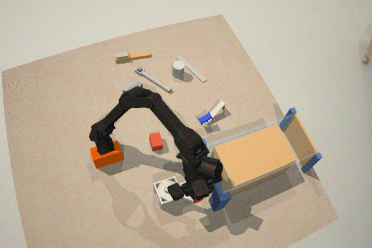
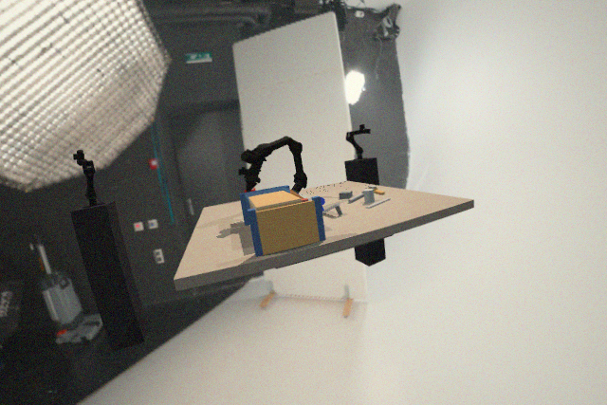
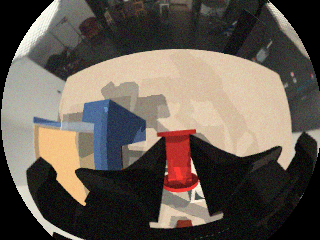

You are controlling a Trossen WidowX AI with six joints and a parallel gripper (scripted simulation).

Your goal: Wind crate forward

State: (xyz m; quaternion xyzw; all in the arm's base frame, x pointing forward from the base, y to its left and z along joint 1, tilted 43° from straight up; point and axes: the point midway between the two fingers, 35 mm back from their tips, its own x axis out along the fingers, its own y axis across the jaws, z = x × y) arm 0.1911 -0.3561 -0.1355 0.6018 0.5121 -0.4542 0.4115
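The red-knobbed winch handle is 20 mm behind my gripper tip, 50 mm to the left of it and 40 mm below it. From my gripper tip the other things lie so: hand winch 80 mm behind, 90 mm to the left, 110 mm below; then blue steel frame 90 mm ahead, 70 mm to the left, 40 mm below; then red knob 20 mm to the left, 10 mm below.
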